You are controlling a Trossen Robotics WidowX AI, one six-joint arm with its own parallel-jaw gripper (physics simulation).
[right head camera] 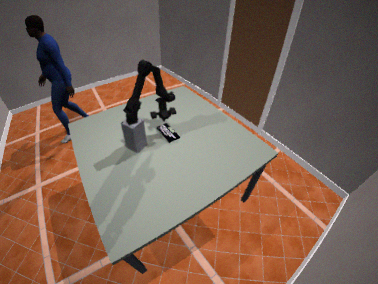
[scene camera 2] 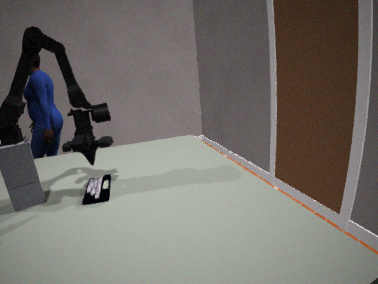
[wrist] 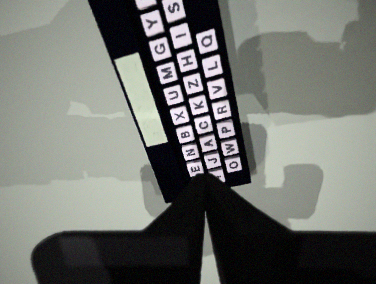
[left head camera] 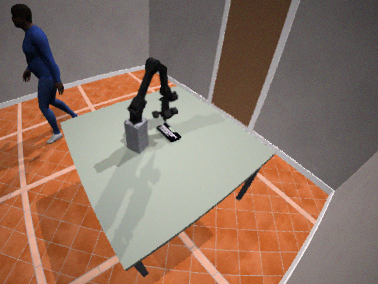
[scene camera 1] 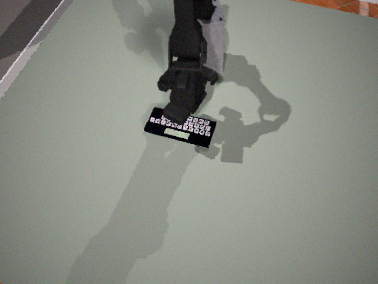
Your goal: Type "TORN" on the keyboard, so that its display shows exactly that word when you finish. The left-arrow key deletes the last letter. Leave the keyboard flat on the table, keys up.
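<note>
The black keyboard lies flat on the table, white keys up. Its pale display shows no readable letters. In the wrist view, the O key, R key and N key are visible; the T key is mostly hidden by the fingers, and the D key is hidden. My gripper is shut and empty, pointing down above the keyboard. In the wrist view its tips overlap the keyboard's end, beside the E key.
The arm's grey pedestal stands on the pale green table near the keyboard. A person in blue is beyond the table. Arm shadows fall across the tabletop.
</note>
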